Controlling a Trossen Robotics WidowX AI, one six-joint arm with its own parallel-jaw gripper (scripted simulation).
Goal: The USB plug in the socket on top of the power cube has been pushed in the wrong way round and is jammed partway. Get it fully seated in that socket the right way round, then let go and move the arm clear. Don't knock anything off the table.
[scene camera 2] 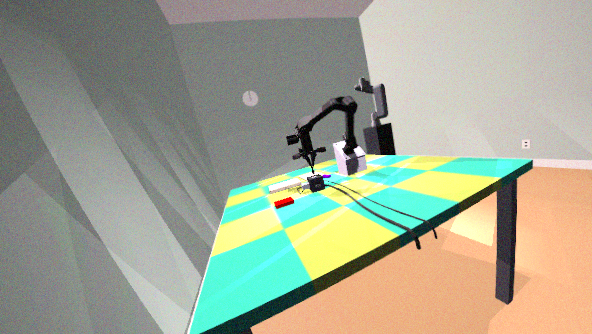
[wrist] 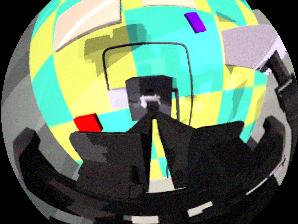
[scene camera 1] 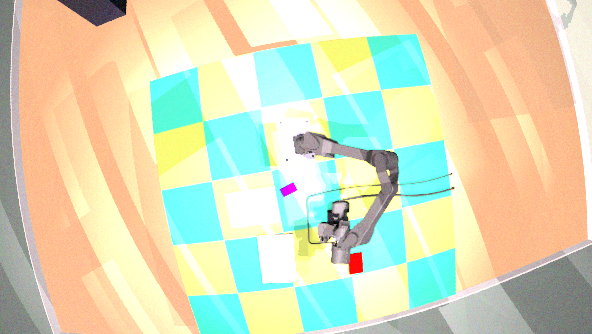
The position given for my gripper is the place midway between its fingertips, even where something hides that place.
My gripper (wrist: 153,114) carries a USB plug. Further things: a long white bar (scene camera 1: 276,251) and a dark power cube (wrist: 161,85).
